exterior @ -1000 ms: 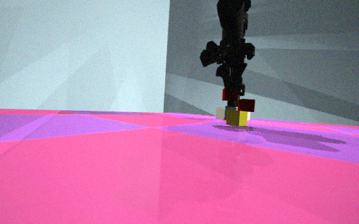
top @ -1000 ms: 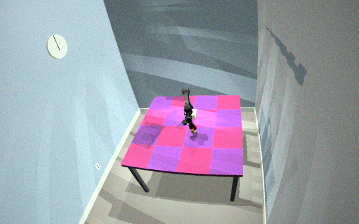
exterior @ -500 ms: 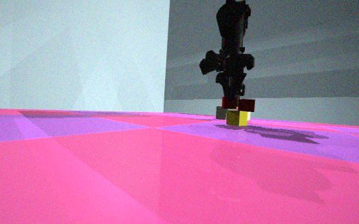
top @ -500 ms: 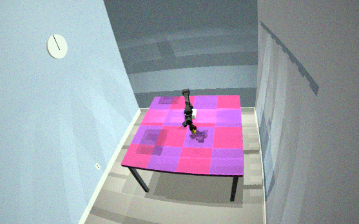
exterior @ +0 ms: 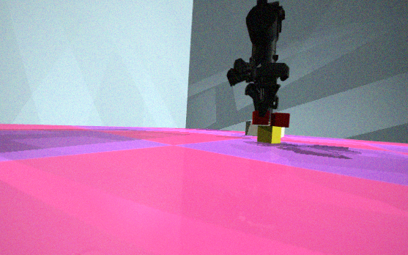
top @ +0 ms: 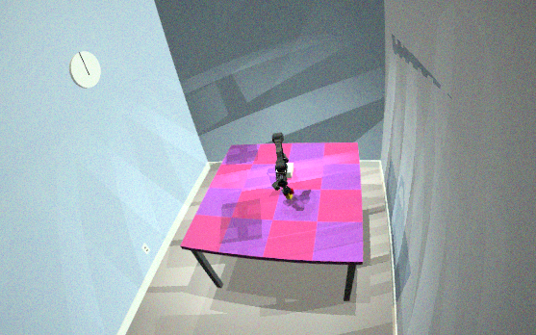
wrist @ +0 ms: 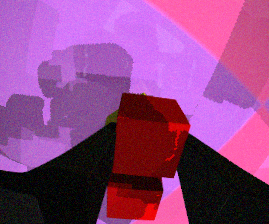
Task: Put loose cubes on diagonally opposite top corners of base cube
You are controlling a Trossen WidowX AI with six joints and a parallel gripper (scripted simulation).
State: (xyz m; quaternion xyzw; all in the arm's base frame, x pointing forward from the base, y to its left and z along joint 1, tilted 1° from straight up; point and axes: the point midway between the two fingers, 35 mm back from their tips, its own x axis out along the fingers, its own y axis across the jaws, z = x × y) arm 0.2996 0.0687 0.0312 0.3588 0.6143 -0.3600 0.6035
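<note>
Right now my gripper tip is 40 mm above the yellow cube, 20 mm to the right of it and 10 mm past it.
</note>
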